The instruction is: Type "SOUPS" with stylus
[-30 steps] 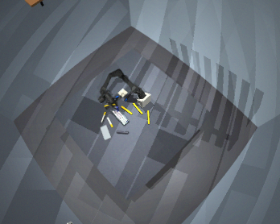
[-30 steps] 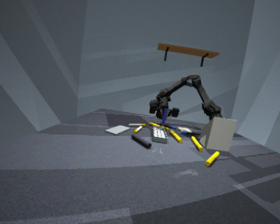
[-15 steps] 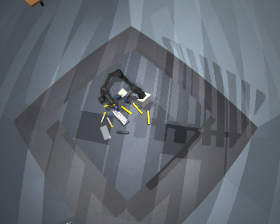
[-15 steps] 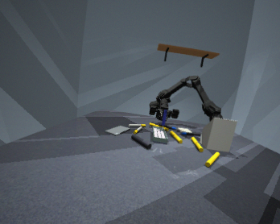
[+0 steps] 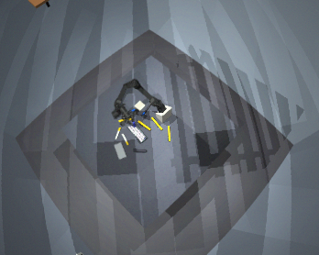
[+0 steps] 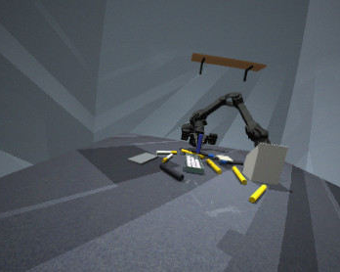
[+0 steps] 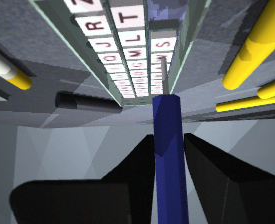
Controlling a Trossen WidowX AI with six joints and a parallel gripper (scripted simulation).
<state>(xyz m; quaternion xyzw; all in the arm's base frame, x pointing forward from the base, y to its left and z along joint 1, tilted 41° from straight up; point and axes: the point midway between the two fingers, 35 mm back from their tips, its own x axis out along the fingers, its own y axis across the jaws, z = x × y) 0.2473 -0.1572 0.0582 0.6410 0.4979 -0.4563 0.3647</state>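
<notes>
Right now the yellow stick is 7 cm below my gripper tip, 7 cm behind it and 5 cm to the left of it. Round my gripper tip: blue stylus 1 cm below; grey stylus tip 5 cm below; dark cylinder 17 cm to the left, 15 cm ahead, 7 cm below.
</notes>
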